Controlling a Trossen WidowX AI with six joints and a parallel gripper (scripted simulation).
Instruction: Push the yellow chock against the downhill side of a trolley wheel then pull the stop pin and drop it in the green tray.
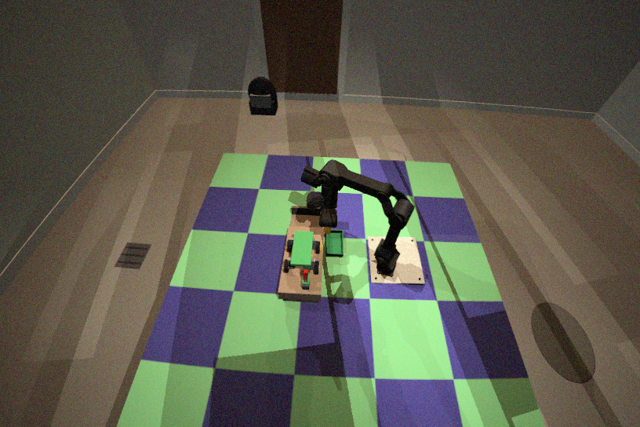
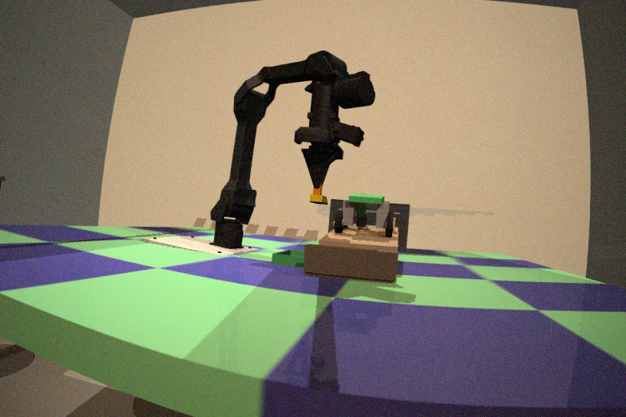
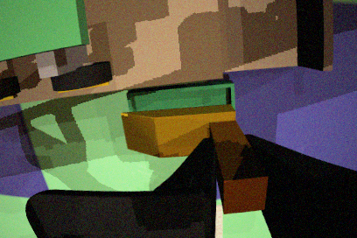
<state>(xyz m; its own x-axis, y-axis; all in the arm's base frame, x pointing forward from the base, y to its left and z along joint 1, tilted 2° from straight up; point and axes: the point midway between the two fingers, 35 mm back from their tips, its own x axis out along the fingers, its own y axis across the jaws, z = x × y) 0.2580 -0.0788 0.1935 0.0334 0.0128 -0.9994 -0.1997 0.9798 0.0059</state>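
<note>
The red-headed stop pin lies 20 mm ahead of my gripper tip, 250 mm to the left of it and 30 mm below it. Also, from my gripper tip: yellow chock (20 mm to the left, 10 mm below); then green tray (40 mm behind, 20 mm to the left, 160 mm below); then trolley (60 mm ahead, 160 mm to the left, 40 mm below).
</note>
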